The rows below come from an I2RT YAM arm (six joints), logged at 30 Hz.
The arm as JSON. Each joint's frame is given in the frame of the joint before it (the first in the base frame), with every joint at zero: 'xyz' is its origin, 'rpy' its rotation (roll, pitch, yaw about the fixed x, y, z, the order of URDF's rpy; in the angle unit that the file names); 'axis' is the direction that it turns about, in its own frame. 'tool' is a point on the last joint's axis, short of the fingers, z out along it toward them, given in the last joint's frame.
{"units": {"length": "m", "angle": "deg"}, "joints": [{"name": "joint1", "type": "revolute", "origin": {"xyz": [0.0, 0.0, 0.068], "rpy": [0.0, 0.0, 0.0]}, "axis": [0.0, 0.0, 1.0]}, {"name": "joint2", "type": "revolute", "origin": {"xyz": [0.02, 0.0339, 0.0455], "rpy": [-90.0, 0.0, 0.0]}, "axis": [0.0, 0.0, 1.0]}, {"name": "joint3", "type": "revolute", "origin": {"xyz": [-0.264, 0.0, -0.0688], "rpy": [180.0, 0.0, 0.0]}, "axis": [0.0, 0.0, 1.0]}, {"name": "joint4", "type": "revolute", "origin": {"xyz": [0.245, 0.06, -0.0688], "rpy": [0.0, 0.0, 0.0]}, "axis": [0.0, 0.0, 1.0]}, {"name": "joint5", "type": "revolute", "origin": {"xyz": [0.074, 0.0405, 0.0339], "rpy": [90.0, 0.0, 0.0]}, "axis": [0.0, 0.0, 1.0]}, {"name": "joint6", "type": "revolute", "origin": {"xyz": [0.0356, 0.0, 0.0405], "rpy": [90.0, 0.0, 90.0]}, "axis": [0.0, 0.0, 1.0]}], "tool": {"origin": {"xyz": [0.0, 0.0, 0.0], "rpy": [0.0, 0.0, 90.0]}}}
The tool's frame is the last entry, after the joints.
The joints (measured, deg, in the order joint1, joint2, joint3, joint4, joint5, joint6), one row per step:
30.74, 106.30, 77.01, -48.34, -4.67, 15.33
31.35, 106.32, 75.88, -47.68, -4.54, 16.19
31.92, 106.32, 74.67, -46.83, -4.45, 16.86
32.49, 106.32, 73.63, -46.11, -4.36, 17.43
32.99, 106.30, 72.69, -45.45, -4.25, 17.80
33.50, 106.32, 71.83, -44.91, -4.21, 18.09
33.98, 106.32, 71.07, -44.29, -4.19, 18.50
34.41, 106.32, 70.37, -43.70, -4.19, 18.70
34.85, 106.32, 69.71, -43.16, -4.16, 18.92
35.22, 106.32, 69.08, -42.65, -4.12, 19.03
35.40, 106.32, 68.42, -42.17, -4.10, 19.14
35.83, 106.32, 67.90, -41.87, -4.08, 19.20
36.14, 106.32, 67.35, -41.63, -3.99, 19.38
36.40, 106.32, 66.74, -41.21, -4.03, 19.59
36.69, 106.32, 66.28, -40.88, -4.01, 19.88
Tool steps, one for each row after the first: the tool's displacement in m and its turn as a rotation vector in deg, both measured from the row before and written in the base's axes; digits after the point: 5 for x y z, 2 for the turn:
-0.00387, 0.00204, -0.00509, -0.24, 0.51, -0.26
-0.00378, 0.00178, -0.00523, -0.18, 0.38, -0.10
-0.00361, 0.00184, -0.00447, -0.17, 0.32, 0.00
-0.00326, 0.00148, -0.00390, -0.19, 0.22, 0.12
-0.00330, 0.00154, -0.00378, -0.19, 0.31, 0.22
-0.00286, 0.00160, -0.00317, -0.05, 0.17, 0.07
-0.00260, 0.00139, -0.00290, -0.04, 0.12, 0.23
-0.00262, 0.00140, -0.00273, -0.07, 0.12, 0.22
-0.00236, 0.00104, -0.00259, -0.09, 0.09, 0.25
-0.00186, -0.00001, -0.00272, -0.11, 0.15, 0.07
-0.00261, 0.00128, -0.00216, -0.14, 0.18, 0.37
-0.00236, 0.00050, -0.00230, -0.24, 0.23, 0.12
-0.00216, 0.00036, -0.00248, -0.06, 0.21, 0.06
-0.00193, 0.00068, -0.00186, -0.07, 0.14, 0.00

